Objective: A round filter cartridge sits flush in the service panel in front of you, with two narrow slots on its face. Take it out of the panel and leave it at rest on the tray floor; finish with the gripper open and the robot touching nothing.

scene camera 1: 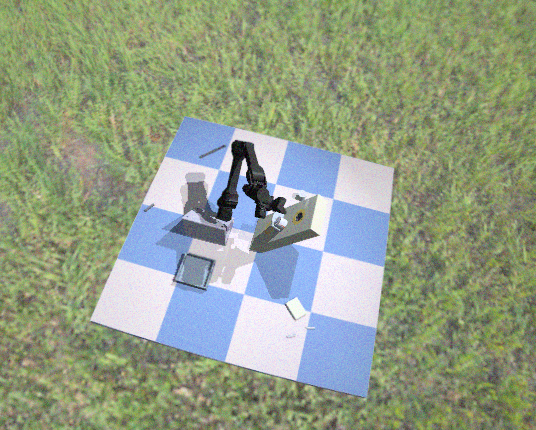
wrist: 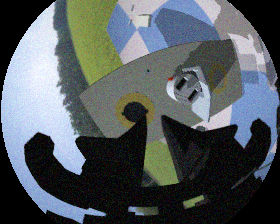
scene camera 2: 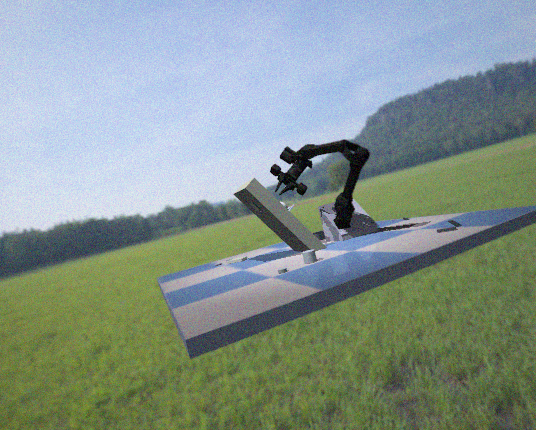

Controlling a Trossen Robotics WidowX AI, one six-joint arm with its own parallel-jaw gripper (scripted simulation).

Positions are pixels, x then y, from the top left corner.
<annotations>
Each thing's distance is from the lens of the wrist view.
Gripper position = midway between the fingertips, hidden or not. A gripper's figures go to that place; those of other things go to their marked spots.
my gripper [wrist: 153, 118]: 0.10 m
round grey filter cartridge [wrist: 185, 88]: 0.12 m
service panel [wrist: 116, 101]: 0.16 m
The marked spots on the service panel and the round grey filter cartridge are 0.12 m apart.
</annotations>
